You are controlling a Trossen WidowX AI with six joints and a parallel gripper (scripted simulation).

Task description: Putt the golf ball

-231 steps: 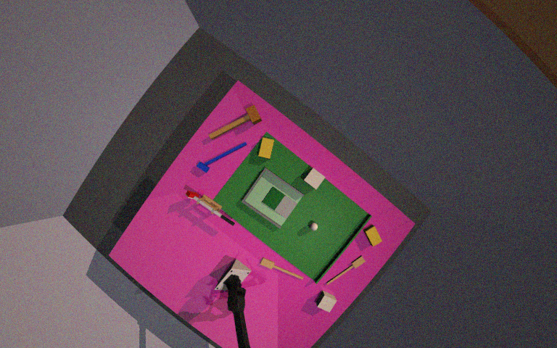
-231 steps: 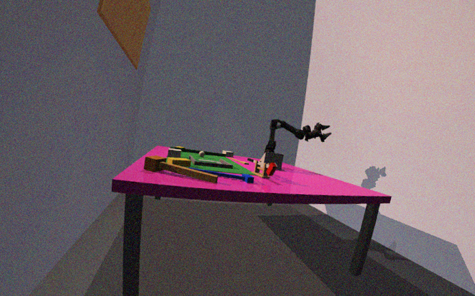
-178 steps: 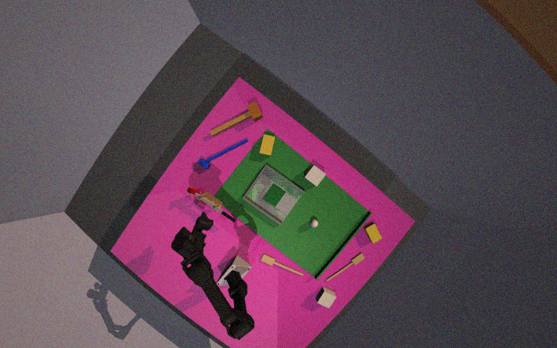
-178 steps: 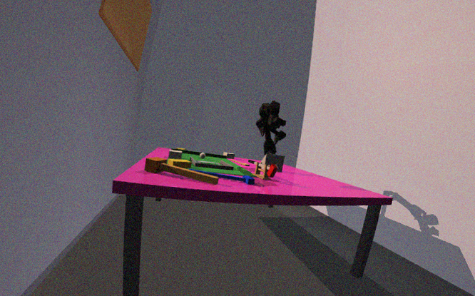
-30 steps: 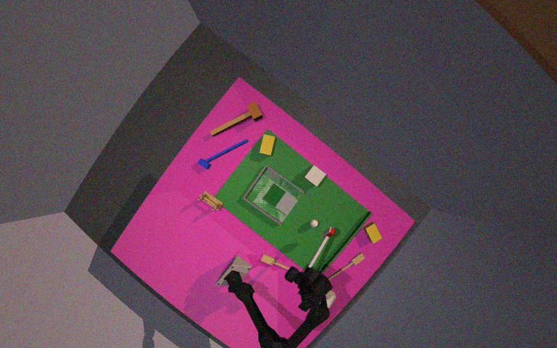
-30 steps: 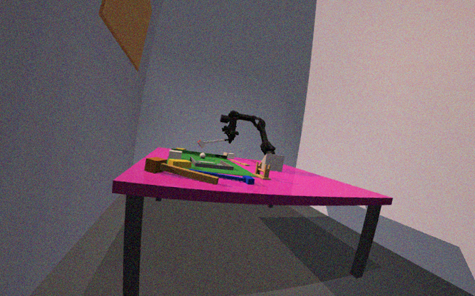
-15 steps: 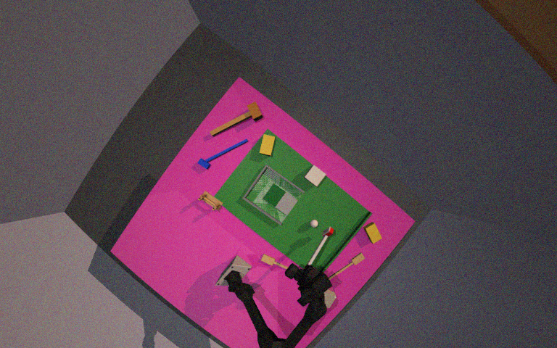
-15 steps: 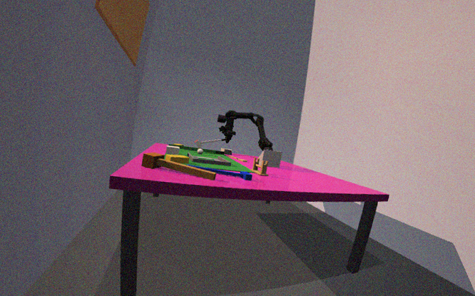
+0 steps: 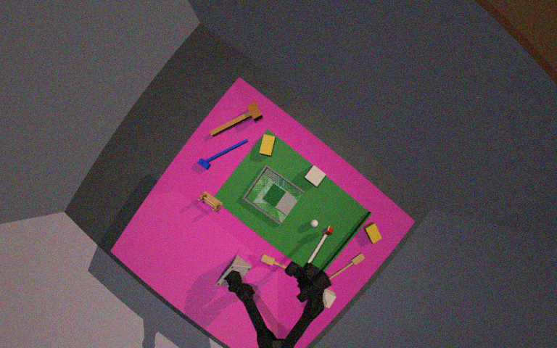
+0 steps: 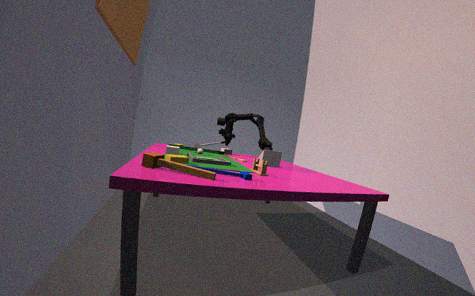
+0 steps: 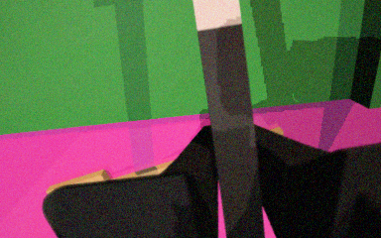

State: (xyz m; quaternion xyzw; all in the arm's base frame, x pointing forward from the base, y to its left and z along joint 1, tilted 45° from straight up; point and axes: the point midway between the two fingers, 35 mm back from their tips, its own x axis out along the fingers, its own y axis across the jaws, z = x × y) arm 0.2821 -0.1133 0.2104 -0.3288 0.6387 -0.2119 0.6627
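Now: gripper tip 120 mm short of the red putter, 20 mm to the right of it and 10 mm above it. From my gripper tip the other things lie so: green mat: 190 mm ahead, 250 mm to the left, 90 mm below; then white golf ball: 210 mm ahead, 100 mm to the left, 60 mm below; then wooden stand: 100 mm behind, 580 mm to the left, 50 mm below.
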